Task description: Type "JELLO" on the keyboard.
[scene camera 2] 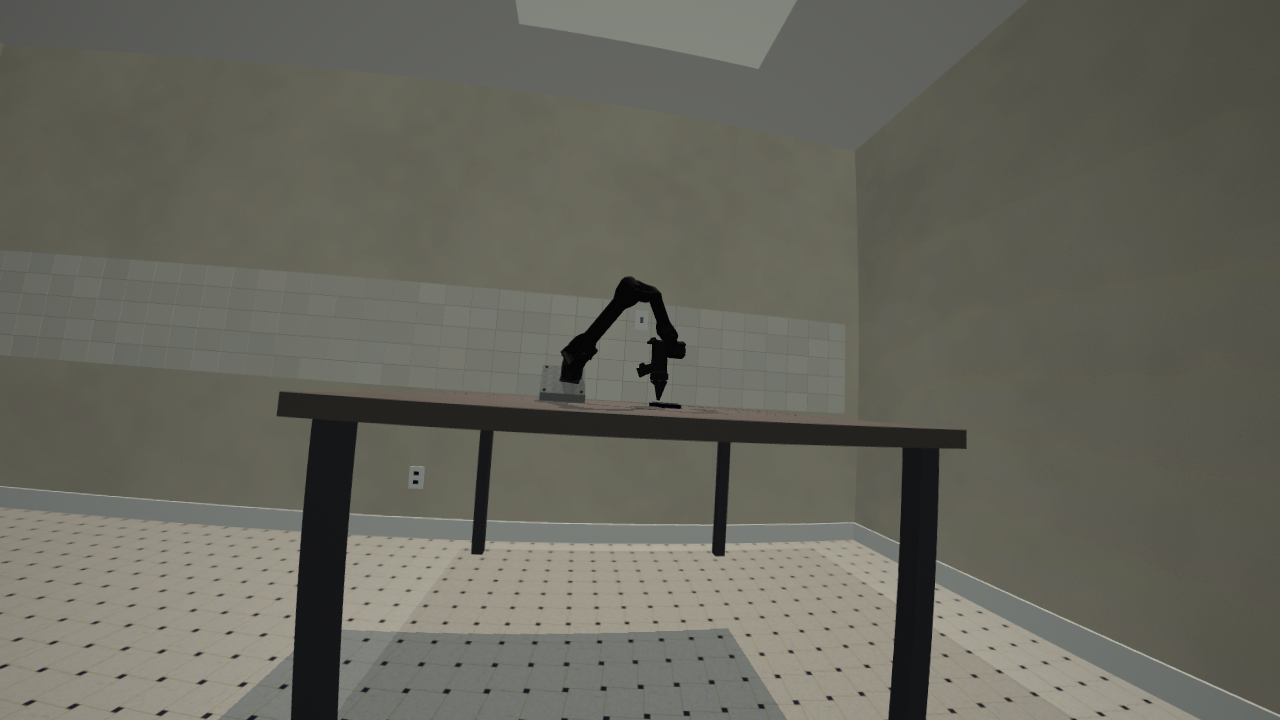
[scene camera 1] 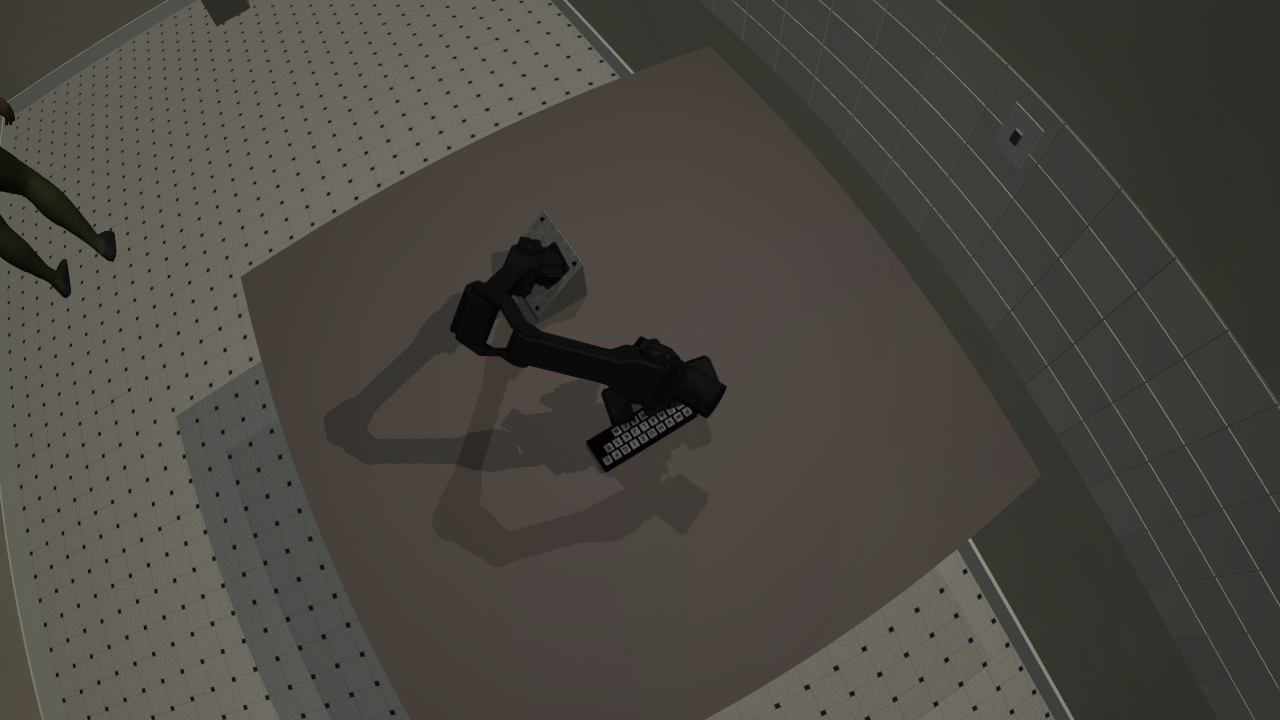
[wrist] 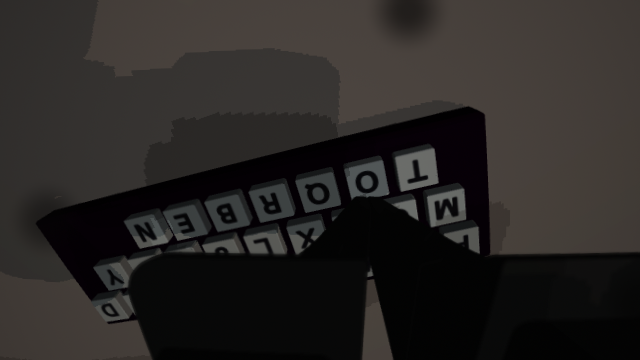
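Where they show: gripper, fingertip midpoint: (scene camera 2: pixel 658 400) (wrist: pixel 365 209); arm's base, origin of the base link: (scene camera 2: pixel 570 376) (scene camera 1: pixel 551 265).
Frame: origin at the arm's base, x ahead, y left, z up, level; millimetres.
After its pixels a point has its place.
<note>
The black keyboard (scene camera 1: pixel 644 436) {x 345, y 10, z -66 mm} (scene camera 2: pixel 665 405) {x 315, y -83, z -76 mm} (wrist: pixel 440 135) {x 294, y 90, z -72 mm} lies on the table with pale letter keys, upside down in the wrist view. My gripper (scene camera 2: pixel 659 397) {x 314, y 60, z -61 mm} (wrist: pixel 365 209) {x 314, y 60, z -61 mm} is shut and empty, pointing down. Its tips are at the near edge of the O key (wrist: pixel 367 181) {x 305, y 62, z -67 mm}, very low over the keyboard; contact cannot be told. The E key (wrist: pixel 186 223) {x 312, y -10, z -67 mm} and L key (wrist: pixel 265 241) {x 325, y 19, z -67 mm} show to the left. The J key (wrist: pixel 222 246) {x 325, y 1, z -67 mm} is partly hidden by the gripper. In scene camera 1 the arm hides the fingertips and part of the keyboard.
The arm's grey base plate (scene camera 1: pixel 542 223) {x -79, y 19, z 24 mm} (scene camera 2: pixel 562 395) {x -17, y -69, z -64 mm} is bolted to the brown table (scene camera 1: pixel 805 447) {x 498, y 256, z -84 mm} (scene camera 2: pixel 447 416) {x -151, y -657, z -106 mm}. Dark arm shadows fall across the table and around the keyboard. A person's legs (scene camera 1: pixel 53 201) show on the floor at the left. A tiled wall (scene camera 1: pixel 1109 295) runs beside the table.
</note>
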